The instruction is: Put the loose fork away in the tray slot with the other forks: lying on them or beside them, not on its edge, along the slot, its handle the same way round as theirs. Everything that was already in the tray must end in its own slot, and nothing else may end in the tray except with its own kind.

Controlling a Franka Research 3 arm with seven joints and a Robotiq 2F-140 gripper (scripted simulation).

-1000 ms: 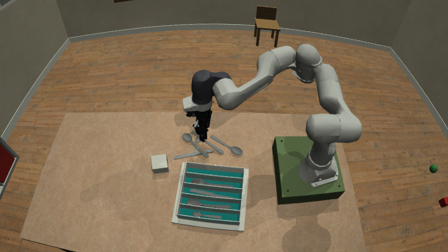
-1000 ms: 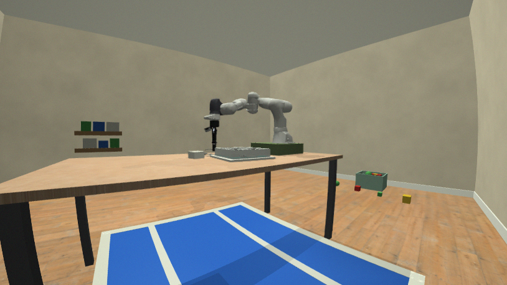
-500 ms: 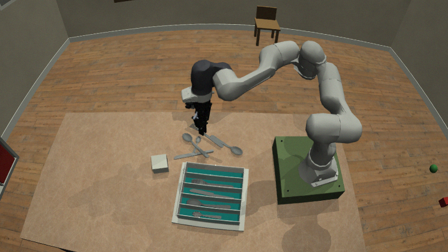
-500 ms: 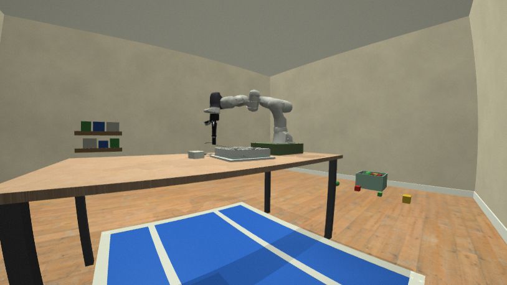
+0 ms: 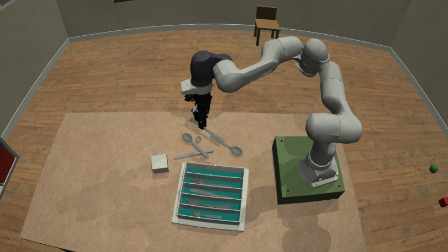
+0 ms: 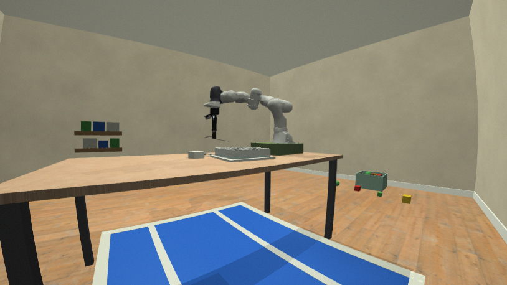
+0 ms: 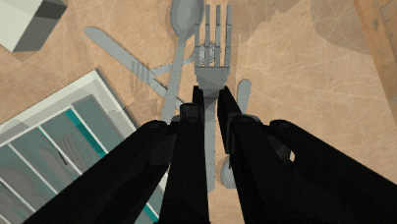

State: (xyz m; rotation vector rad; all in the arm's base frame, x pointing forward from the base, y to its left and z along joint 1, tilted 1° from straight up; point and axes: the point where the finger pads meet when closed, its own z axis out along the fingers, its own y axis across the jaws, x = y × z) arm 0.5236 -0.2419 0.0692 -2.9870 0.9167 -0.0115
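Now: hand 32 cm to the right of the knife, 14 cm above it and 7 cm past it. Round my hand: small white box: 22 cm ahead, 15 cm to the left, 14 cm below.
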